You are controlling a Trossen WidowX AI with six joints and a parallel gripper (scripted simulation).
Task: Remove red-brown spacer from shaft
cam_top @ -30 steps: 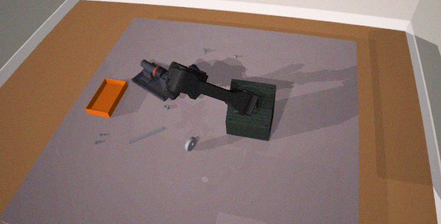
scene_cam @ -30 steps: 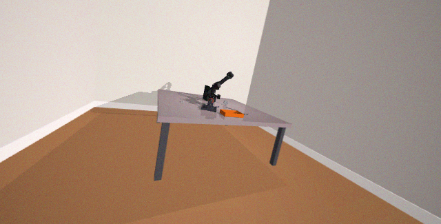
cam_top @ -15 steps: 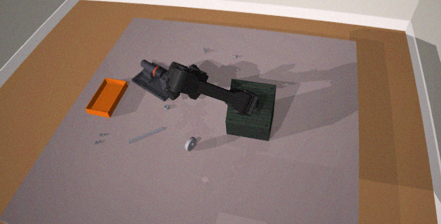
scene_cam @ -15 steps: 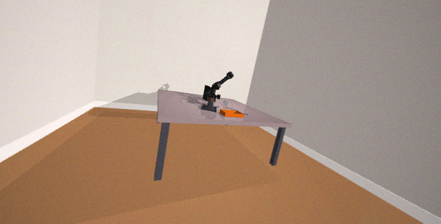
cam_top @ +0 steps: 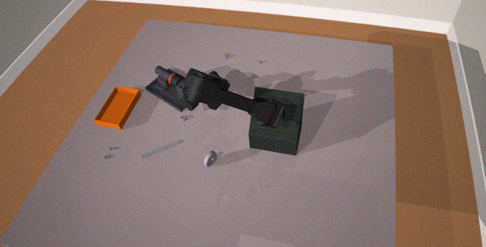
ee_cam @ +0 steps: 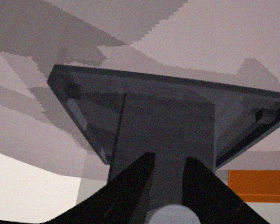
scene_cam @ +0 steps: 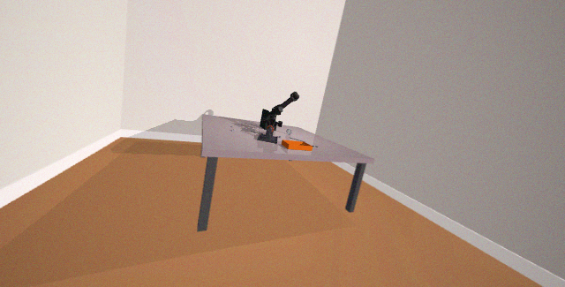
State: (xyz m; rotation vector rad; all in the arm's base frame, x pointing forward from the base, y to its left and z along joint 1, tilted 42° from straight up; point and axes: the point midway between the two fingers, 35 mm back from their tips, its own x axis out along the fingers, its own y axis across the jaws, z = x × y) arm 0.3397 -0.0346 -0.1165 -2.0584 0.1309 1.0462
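The grey shaft lies 5 cm ahead of my gripper tip, 2 cm to the right of it and 2 cm above it. Round my gripper tip: orange tray (32 cm ahead, 10 cm to the left, 5 cm below); then red-brown spacer (10 cm ahead, 5 cm to the right, 2 cm above); then small pin (12 cm to the right, 9 cm behind, 5 cm below).
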